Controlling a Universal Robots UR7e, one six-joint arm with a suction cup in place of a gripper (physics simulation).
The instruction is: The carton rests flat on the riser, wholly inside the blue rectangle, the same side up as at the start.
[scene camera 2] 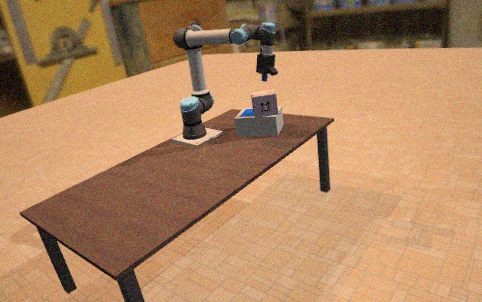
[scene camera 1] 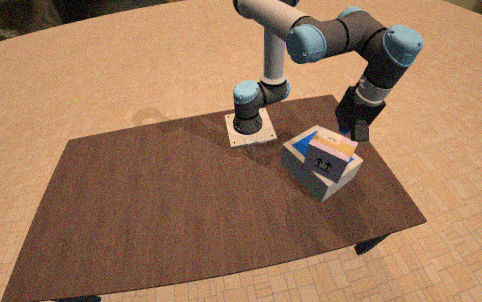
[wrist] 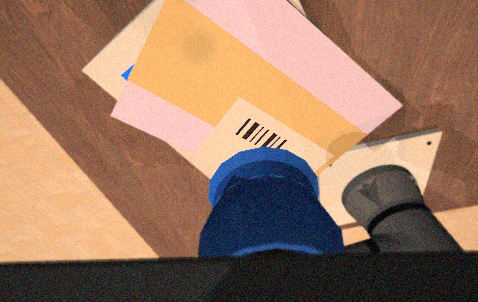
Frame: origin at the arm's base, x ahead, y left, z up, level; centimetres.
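Seen in the pictures: hand, its tool point: (scene camera 2: 264,80) (scene camera 1: 343,129) (wrist: 263,196); arm's base, origin of its link: (scene camera 2: 194,134) (scene camera 1: 247,124) (wrist: 376,191).
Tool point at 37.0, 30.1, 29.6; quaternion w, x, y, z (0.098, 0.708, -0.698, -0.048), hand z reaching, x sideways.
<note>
Pixels of each thing's top centre, then the offset from my tool point to it, as dx, dy, dz. Level surfaces: height alone.
- carton, centre of its top: (wrist: 261,110) (scene camera 1: 333,143) (scene camera 2: 263,93) -1.3, -1.0, -7.3
- riser, centre of its top: (wrist: 240,105) (scene camera 1: 322,152) (scene camera 2: 258,112) -8.0, -0.5, -19.7
- blue rectangle, centre of its top: (wrist: 240,105) (scene camera 1: 322,152) (scene camera 2: 258,112) -8.0, -0.5, -19.7
- brown table, height of its surface: dz -31.7
The carton (scene camera 1: 326,162) (scene camera 2: 264,106) (wrist: 240,65) stands on the riser (scene camera 1: 300,170) (scene camera 2: 257,128) (wrist: 111,64), with its arrows pointing up and the orange tape and barcode label on top. It is turned relative to the riser. Parts of the blue rectangle (scene camera 1: 301,144) (scene camera 2: 247,113) (wrist: 128,73) show beside it. In scene camera 1 the carton's lower left corner reaches the riser's edge, over the pale margin outside the blue. The carton hides much of the rectangle. My suction cup (scene camera 1: 344,132) (scene camera 2: 264,78) (wrist: 265,172) is open, empty and above the carton, apart from it.
The riser stands on the brown table (scene camera 1: 165,210) (scene camera 2: 150,200) near its far right end in scene camera 1. The arm's pale base plate (scene camera 1: 235,138) (scene camera 2: 214,134) (wrist: 430,157) is beside it, to the left in that view.
</note>
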